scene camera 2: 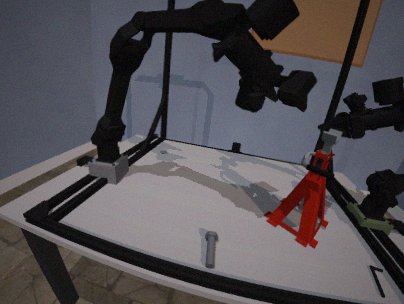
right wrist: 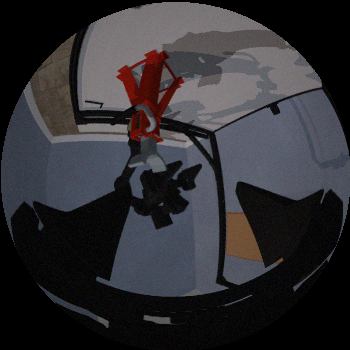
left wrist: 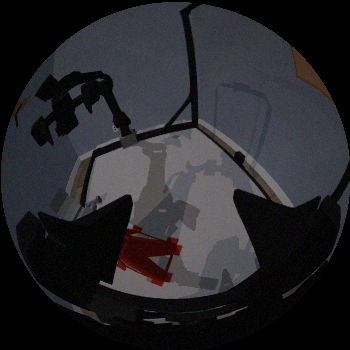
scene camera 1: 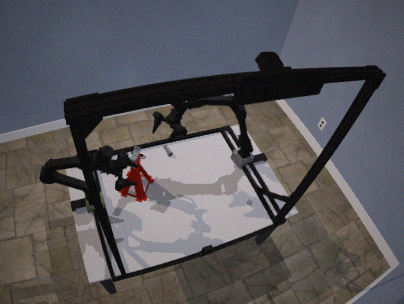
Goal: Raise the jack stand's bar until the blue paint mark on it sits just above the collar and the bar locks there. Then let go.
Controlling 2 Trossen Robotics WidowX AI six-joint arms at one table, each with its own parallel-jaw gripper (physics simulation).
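Pixels of known places: left gripper, fingertip midpoint: (scene camera 2: 318, 129) (right wrist: 192, 163) (left wrist: 183, 197) (scene camera 1: 138, 175); right gripper, fingertip midpoint: (scene camera 2: 289, 105) (right wrist: 185, 189) (left wrist: 70, 125) (scene camera 1: 159, 137); left arm's base at its link origin: (scene camera 2: 370, 213); right arm's base at its link origin: (scene camera 2: 108, 158) (left wrist: 125, 133) (scene camera 1: 244, 153).
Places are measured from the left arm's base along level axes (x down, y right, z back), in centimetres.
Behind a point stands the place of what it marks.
Note:
The red jack stand (scene camera 1: 138, 186) {z -25.2, x -4.1, y 0.1 cm} (scene camera 2: 311, 210) {z -25.6, x -4.3, y -12.0 cm} (left wrist: 145, 250) {z -23.9, x -8.2, y -2.1 cm} (right wrist: 151, 80) {z -30.6, x -6.4, y -7.8 cm} stands upright on the table. Its grey bar top (scene camera 2: 330, 141) {z -26.4, x -22.6, y -8.6 cm} (right wrist: 148, 159) {z -23.8, x -22.5, y -5.4 cm} sticks up above the red collar; I cannot make out the blue mark. A curved grey handle (scene camera 2: 306, 160) {z -30.7, x -16.6, y -8.8 cm} (right wrist: 151, 120) {z -30.5, x -17.8, y -7.5 cm} is at the collar. My left gripper (scene camera 1: 130, 173) {z -24.2, x -22.7, y 5.9 cm} (left wrist: 183, 197) {z -24.2, x -22.7, y 5.9 cm} is open and empty, close beside the stand's top; its left-hand finger in the left wrist view hides part of the stand. My right gripper (scene camera 1: 163, 134) {z -38.3, x -29.2, y -8.3 cm} (scene camera 2: 276, 104) is open and empty, high above the table and apart from the stand.
A grey bolt (scene camera 1: 169, 151) {z -49.8, x 2.3, y -23.6 cm} (scene camera 2: 210, 251) {z -49.3, x 2.3, y -26.8 cm} lies on the table near its edge. A black hex key (scene camera 2: 378, 282) {z -9.6, x 3.7, y -23.5 cm} (right wrist: 95, 103) {z -9.4, x 3.8, y -21.8 cm} lies near the corner on the stand's side. Black frame rails (scene camera 2: 125, 255) {z -65.6, x 2.3, y -34.2 cm} border the table, with posts and an overhead beam (scene camera 1: 165, 92) {z -22.7, x -99.5, y 42.2 cm}.

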